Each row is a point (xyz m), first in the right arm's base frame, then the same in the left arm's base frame.
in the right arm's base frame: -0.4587 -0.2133 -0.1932
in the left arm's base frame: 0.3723 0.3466 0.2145
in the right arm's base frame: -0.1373 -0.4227 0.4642
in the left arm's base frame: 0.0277 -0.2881 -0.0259
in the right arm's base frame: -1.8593 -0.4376 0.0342
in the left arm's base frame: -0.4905 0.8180 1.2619
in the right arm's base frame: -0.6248 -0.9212 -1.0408
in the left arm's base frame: 0.1635 1.3535 -0.2210
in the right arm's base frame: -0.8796 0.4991 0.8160
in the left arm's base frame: 0.2638 -0.5490 1.1576
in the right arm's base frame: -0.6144 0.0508 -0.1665
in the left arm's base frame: 0.4991 0.3107 0.4926
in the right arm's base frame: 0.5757 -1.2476 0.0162
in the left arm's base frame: -0.0993 0.0381 -1.1515
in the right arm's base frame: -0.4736 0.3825 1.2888
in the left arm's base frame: 0.1147 -1.0903 0.8631
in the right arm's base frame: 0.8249 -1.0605 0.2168
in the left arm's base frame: 0.0522 -0.2956 -1.2062
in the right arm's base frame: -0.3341 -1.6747 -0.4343
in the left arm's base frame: -0.5900 0.9392 -0.7509
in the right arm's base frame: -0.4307 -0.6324 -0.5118
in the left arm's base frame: 0.2130 0.7325 -0.1073
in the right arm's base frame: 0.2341 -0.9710 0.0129
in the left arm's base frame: -0.0254 0.1034 -0.7231
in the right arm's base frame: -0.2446 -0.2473 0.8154
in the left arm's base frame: -0.0498 -0.5946 0.2303
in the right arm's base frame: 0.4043 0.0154 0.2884
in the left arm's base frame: 0.6752 -0.5013 -0.2528
